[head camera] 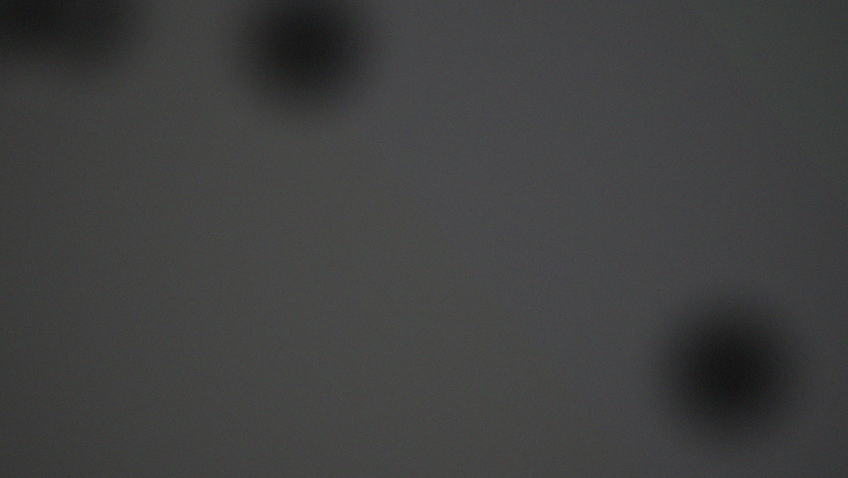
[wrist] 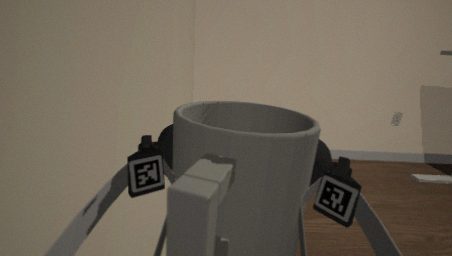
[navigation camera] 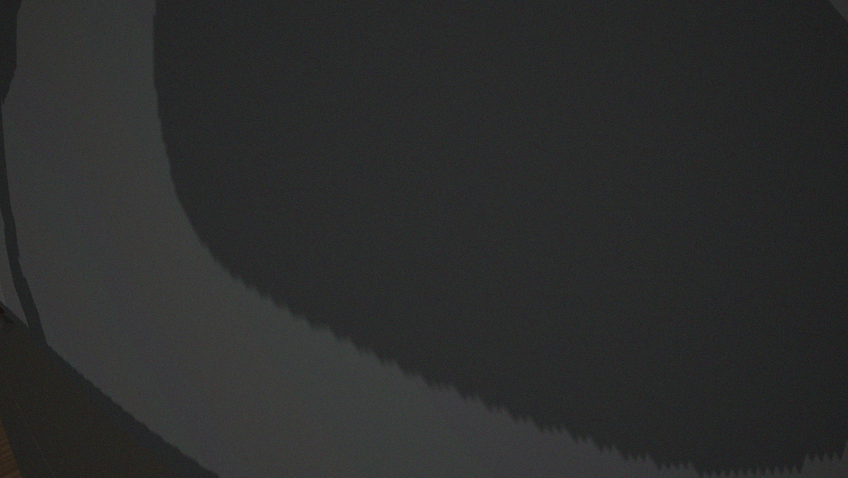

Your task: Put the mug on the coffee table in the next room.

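A light grey mug stands upright between the fingertips of my gripper in the wrist view. The gripper is shut on the mug, with one dark pad pressed to each side and the handle facing the camera. The mug's lower part is cut off by the bottom of the view. The mug and gripper do not show in the dark head and navigation views. The coffee table does not show in any view.
In the wrist view, a beige wall stands close at the left. A wall outlet, wooden floor and a white foot piece show at the right. A dark grey surface fills the head view, and grey surfaces fill most of the navigation view.
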